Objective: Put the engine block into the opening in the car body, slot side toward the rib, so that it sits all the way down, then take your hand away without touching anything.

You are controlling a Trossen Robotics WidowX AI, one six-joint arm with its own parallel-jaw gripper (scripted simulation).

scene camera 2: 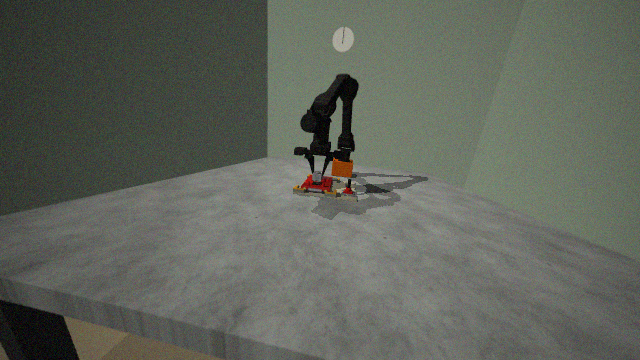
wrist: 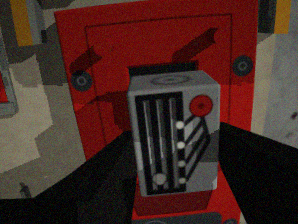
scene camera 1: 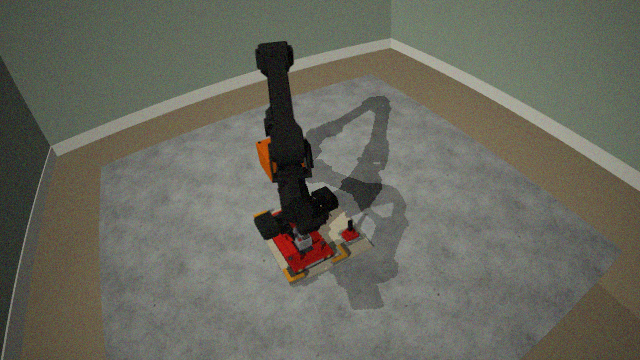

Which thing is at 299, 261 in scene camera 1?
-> A car body.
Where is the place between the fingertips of my gripper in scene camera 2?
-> At 317, 175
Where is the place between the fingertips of my gripper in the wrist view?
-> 174, 136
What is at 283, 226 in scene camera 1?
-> My gripper.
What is my gripper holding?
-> An engine block.
